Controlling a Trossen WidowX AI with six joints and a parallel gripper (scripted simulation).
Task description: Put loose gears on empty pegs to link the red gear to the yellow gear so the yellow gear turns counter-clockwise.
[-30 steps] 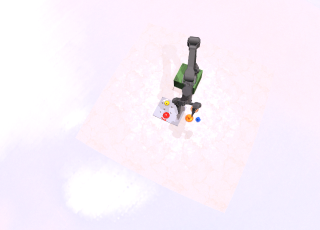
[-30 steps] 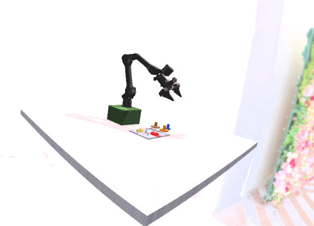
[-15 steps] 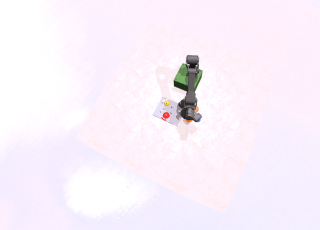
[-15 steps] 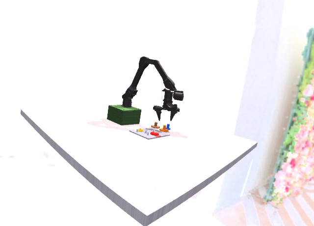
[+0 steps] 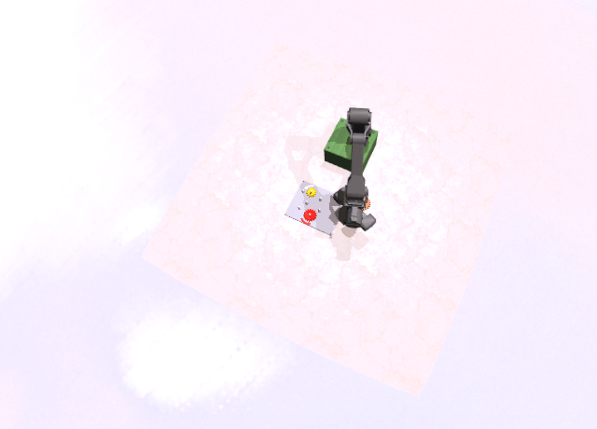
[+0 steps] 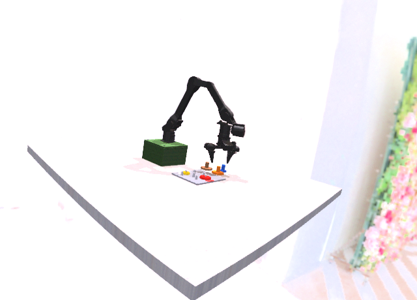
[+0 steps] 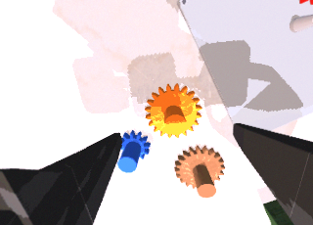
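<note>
Now: gripper tip 40 mm above the orange gear. Also, from my gripper tip: brown gear: 80 mm behind, 20 mm to the left, 40 mm below; red gear: 20 mm ahead, 180 mm to the right, 40 mm below; small blue gear: 70 mm to the left, 40 mm below.
</note>
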